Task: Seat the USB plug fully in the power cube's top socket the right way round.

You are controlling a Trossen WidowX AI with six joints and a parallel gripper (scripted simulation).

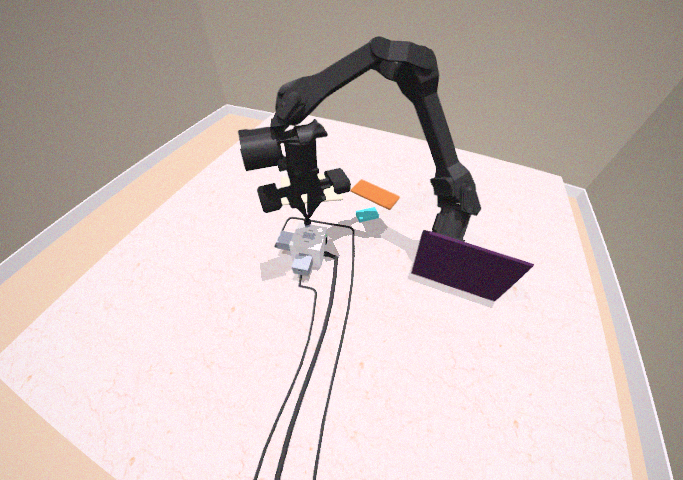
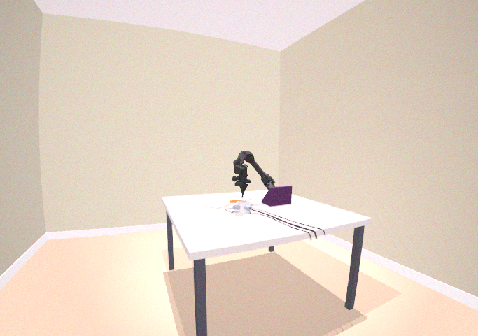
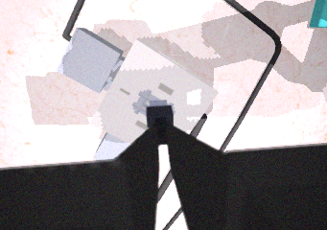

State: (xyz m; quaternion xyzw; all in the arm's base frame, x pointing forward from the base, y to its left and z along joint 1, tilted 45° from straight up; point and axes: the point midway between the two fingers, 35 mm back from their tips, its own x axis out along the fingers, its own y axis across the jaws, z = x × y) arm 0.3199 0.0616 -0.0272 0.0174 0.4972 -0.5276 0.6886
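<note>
Now: gripper tip 20 mm above the black USB plug. From my gripper tip the other things lie so: grey socket: 70 mm below, 10 mm to the left; pale card: 240 mm to the right, 130 mm below, 110 mm ahead; teal block: 180 mm to the right, 130 mm below, 110 mm behind.
</note>
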